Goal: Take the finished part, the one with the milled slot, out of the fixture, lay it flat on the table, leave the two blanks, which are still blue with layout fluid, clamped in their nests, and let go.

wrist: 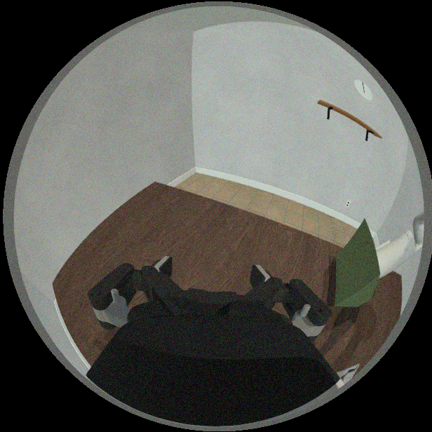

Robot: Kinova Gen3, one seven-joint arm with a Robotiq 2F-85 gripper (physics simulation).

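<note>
My gripper is open, with nothing between its fingers. It hangs above the dark brown wooden table, with its two pads wide apart. The fixture, the slotted part and the two blue blanks cannot be made out in the wrist view. The black gripper body hides the bottom middle of the view.
A large green angular box stands on the table at the right. The white robot arm shows behind it. A small pale flat thing, partly hidden, lies at the lower right. Behind the table are tiled floor, walls, a wooden rail and a clock.
</note>
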